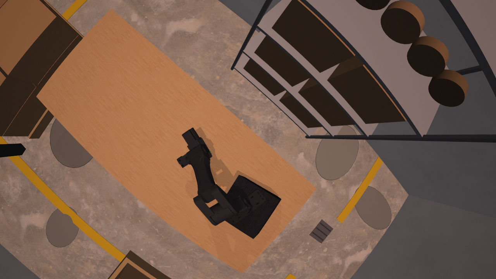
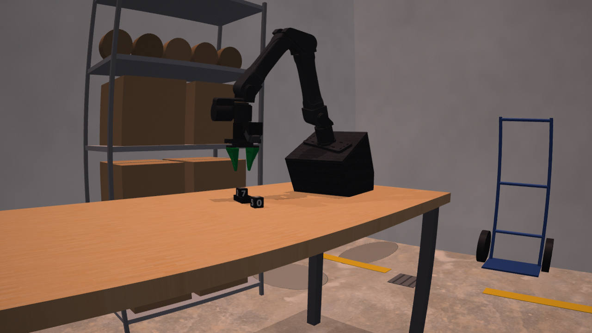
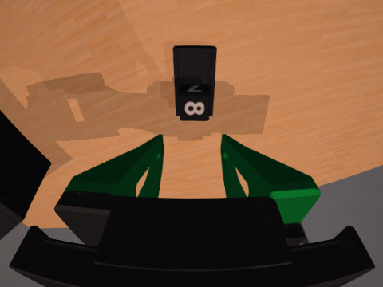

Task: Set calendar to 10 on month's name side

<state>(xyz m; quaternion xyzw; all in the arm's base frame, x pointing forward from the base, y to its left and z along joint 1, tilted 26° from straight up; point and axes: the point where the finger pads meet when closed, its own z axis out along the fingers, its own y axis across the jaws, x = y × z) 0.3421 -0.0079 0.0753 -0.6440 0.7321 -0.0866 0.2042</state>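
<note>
Right now my hand is 2 cm to the right of the black tray and 9 cm above it.
</note>
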